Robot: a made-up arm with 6 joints.
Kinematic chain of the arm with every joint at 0, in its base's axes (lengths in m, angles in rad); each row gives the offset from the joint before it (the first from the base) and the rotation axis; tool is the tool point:
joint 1: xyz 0 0 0.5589 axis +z
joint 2: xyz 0 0 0 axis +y
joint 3: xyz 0 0 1.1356 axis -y
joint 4: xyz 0 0 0 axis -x
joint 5: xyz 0.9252 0 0 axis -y
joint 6: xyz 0 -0.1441 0 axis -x
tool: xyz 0 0 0
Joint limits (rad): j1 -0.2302..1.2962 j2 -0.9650..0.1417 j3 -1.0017..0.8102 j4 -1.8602..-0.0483 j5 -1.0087..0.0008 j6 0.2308..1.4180
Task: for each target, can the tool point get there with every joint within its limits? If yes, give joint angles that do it. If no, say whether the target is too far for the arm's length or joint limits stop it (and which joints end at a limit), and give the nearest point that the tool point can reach.
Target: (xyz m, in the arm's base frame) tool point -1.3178 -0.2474 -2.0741
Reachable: no: too far | nearest point 0.0738 0.4137 0.7839 | short by 3.247 m
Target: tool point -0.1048 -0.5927 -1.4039
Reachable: no: joint limits stop it (at a limit: joint 1, joint 2, joint 3) | nearest point 0.3993 -0.1521 0.7863 | short by 2.290 m
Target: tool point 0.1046 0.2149 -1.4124
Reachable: no: joint limits stop it (at a limit: joint 2, joint 3) | nearest point 0.1806 0.3711 0.7814 | short by 2.201 m
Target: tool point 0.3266 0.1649 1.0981
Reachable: yes | joints 0.6433 -0.3770 -0.8244 -1.1109 -0.3980 0.9864
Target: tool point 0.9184 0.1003 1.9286
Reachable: yes | joints 0.1063 0.0152 0.4225 -1.5865 -0.5162 0.5102
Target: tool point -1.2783 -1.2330 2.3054
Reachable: no: too far | nearest point -0.8088 -0.7802 2.1129 | short by 0.680 m
